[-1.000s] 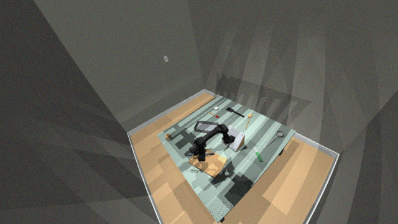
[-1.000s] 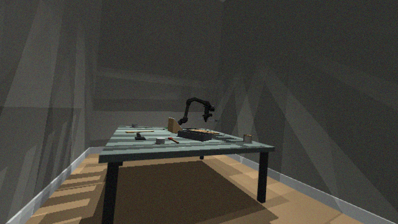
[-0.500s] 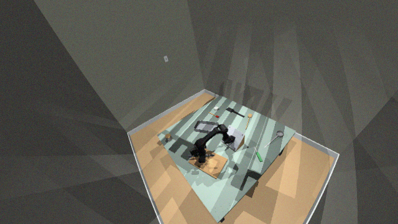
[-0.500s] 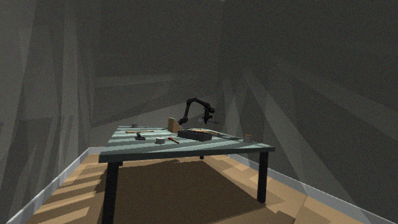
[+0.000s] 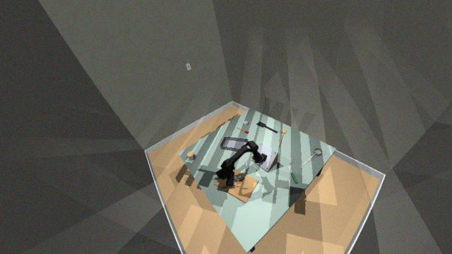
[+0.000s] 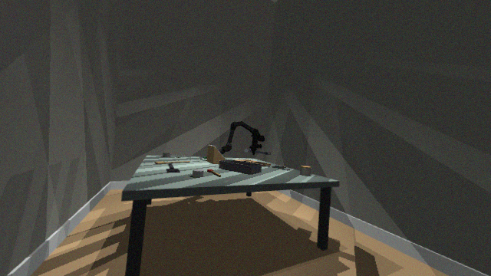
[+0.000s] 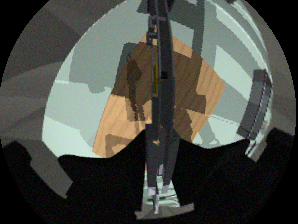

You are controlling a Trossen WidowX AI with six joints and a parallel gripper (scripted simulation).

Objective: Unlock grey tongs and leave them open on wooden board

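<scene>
The wooden board lies 8 cm below my gripper tip and 3 cm to the right of it. Round my gripper tip: black spatula: 86 cm to the right, 27 cm ahead, 9 cm below; then green-handled tool: 44 cm to the right, 34 cm behind, 8 cm below; then roasting tin: 36 cm to the right, 36 cm ahead, 6 cm below.
</scene>
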